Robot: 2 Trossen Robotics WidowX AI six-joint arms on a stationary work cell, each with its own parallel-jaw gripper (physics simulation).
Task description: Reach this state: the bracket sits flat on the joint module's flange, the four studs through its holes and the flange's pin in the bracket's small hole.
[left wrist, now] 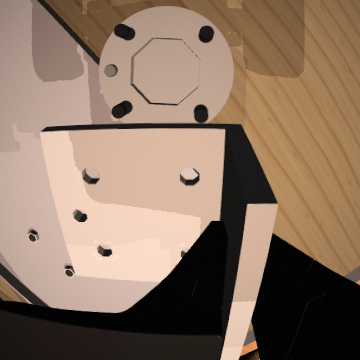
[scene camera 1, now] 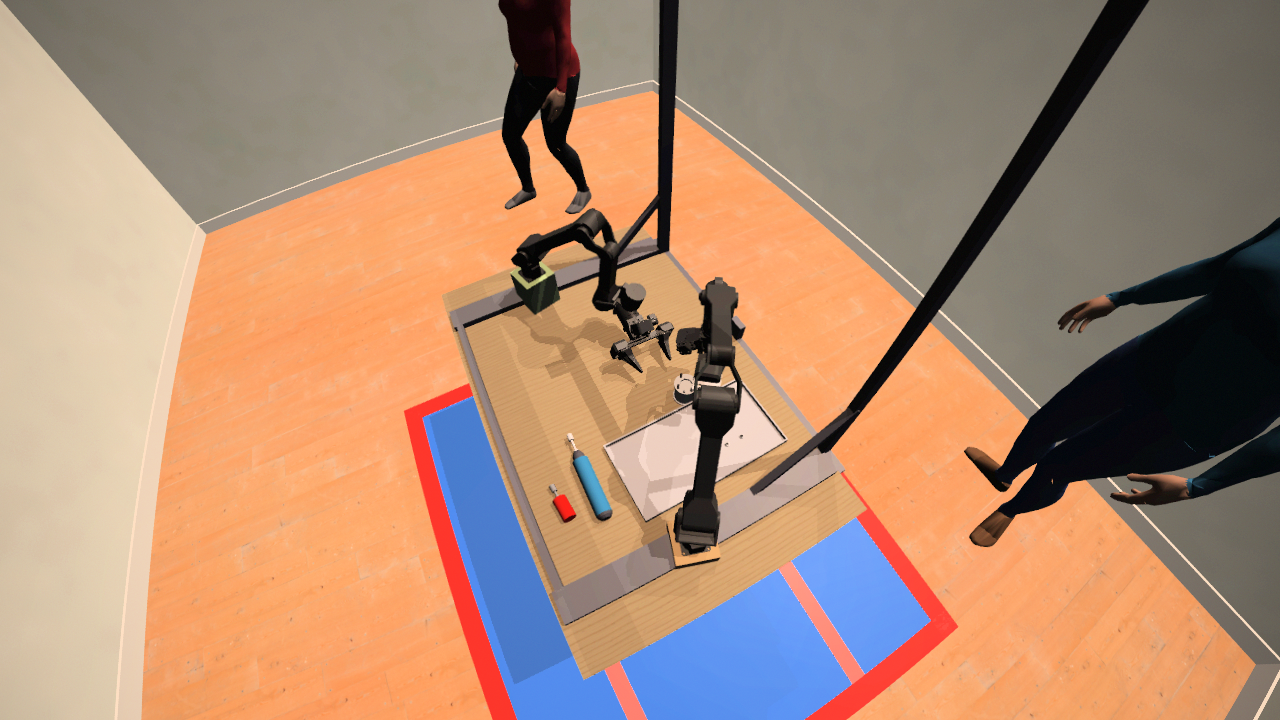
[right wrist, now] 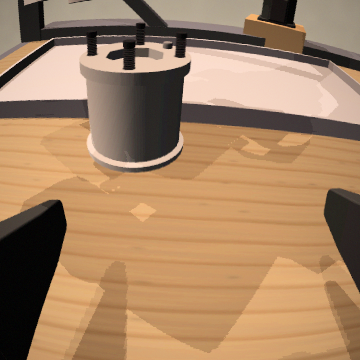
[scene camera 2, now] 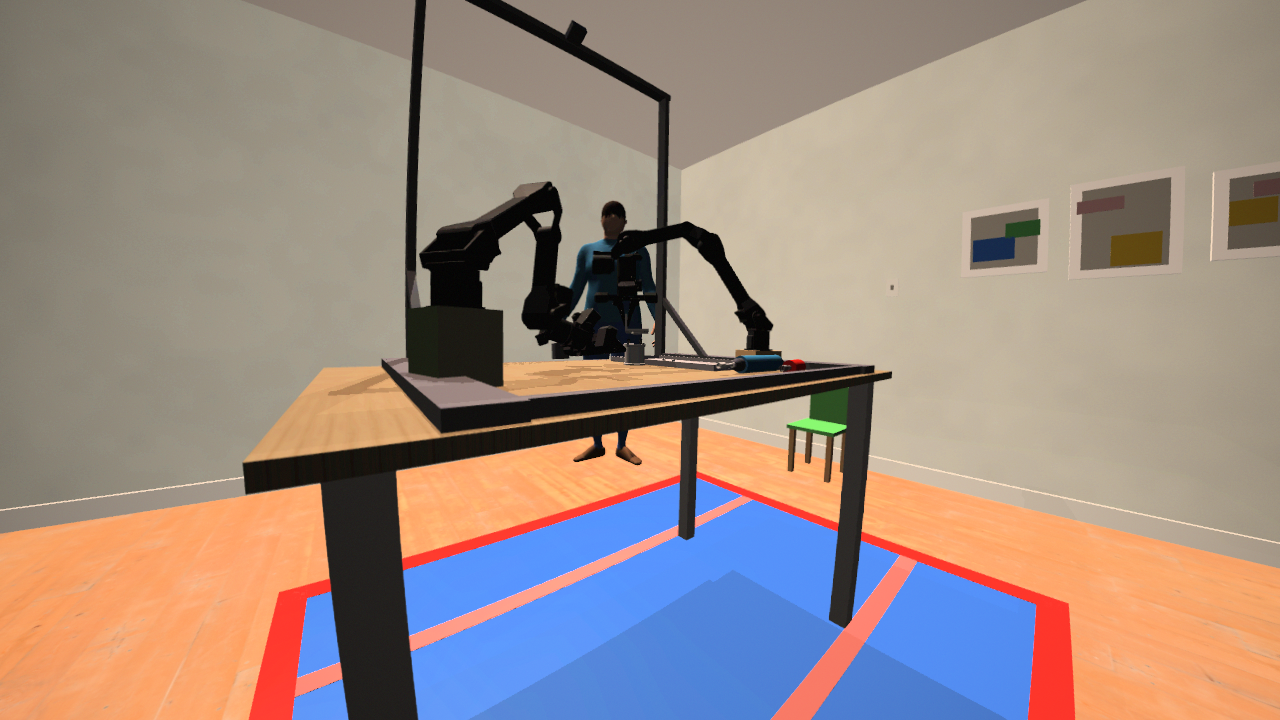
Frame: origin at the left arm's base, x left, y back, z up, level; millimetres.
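Seen in the pictures: left gripper, fingertip midpoint: (left wrist: 230, 232) (scene camera 2: 626, 326); right gripper, fingertip midpoint: (scene camera 1: 656, 366) (right wrist: 198, 208) (scene camera 2: 614, 351); left arm's base, origin of the base link: (scene camera 1: 693, 539) (right wrist: 276, 21) (scene camera 2: 758, 350); right arm's base, origin of the base link: (scene camera 1: 532, 272).
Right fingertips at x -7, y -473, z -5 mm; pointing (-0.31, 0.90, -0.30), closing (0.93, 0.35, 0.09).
Note:
Pixels of each thing's middle, then the offset from my right fingertips to it.
- joint module, body centre: (left wrist: 168, 70) (right wrist: 134, 90) (scene camera 1: 685, 388) (scene camera 2: 634, 351) dy +82, dx -62, dz -4 mm
- small pin, body centre: (left wrist: 111, 69) dy +105, dx -52, dz +18 mm
- pale L-shaped bracket, body centre: (left wrist: 134, 245) (scene camera 1: 708, 377) (scene camera 2: 636, 325) dy +107, dx -111, dz +76 mm
- white tray, body centre: (right wrist: 200, 67) (scene camera 1: 696, 444) (scene camera 2: 680, 361) dy +233, dx -60, dz -33 mm
- blue screwdriver, body centre: (scene camera 2: 751, 364) (scene camera 1: 586, 474) dy +270, dx +224, dz -21 mm
- red screwdriver, body centre: (scene camera 2: 790, 367) (scene camera 1: 560, 501) dy +326, dx +294, dz -24 mm
The joint module (scene camera 1: 684, 386) (scene camera 2: 634, 354) (right wrist: 135, 112) stands upright beside the tray. Its flange (left wrist: 216, 70) shows four black studs and a small pin (left wrist: 110, 70) in the left wrist view. My left gripper (scene camera 2: 629, 315) (left wrist: 230, 232) is shut on the upright side of the pale L-shaped bracket (scene camera 2: 636, 331) (left wrist: 137, 160). The bracket's holed plate is held above flange height, apart from the module, and covers part of the tray in the left wrist view. One plate hole is partly hidden by a finger. My right gripper (scene camera 1: 654, 363) (right wrist: 198, 208) is open and empty, low over the table near the module.
The white tray (scene camera 1: 635, 456) (right wrist: 260, 75) holds small nuts (scene camera 1: 726, 445) (left wrist: 33, 235). A blue screwdriver (scene camera 1: 591, 483) (scene camera 2: 759, 362) and a red screwdriver (scene camera 1: 563, 506) (scene camera 2: 793, 364) lie beside it. Black frame posts (scene camera 1: 666, 134) rise from the table. Two people stand near the table.

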